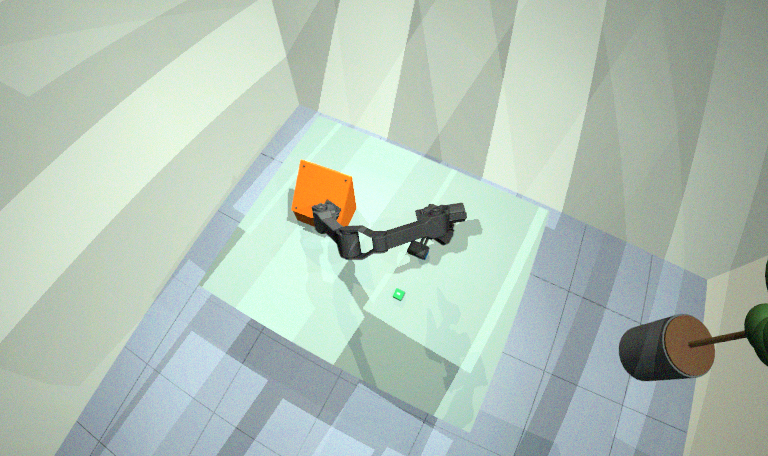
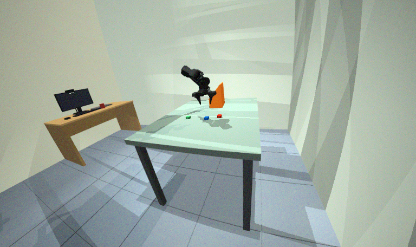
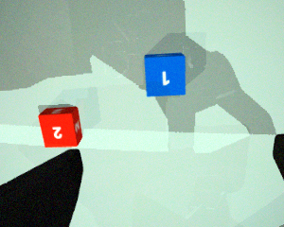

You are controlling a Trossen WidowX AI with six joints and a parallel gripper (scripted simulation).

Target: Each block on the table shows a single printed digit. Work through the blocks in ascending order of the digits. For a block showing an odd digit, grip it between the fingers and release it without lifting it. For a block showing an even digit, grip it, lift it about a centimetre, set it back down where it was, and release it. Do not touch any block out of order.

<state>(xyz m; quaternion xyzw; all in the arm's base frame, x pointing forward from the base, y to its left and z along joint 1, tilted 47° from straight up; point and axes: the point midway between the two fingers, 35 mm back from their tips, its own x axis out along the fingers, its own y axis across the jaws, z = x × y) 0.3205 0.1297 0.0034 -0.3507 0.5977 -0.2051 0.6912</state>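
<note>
The blue block is 10 mm ahead of my gripper tip and 110 mm below it. From my gripper tip the other things lie so: red block: 40 mm behind, 90 mm to the left, 110 mm below; green block: 20 mm ahead, 180 mm to the right, 110 mm below.
</note>
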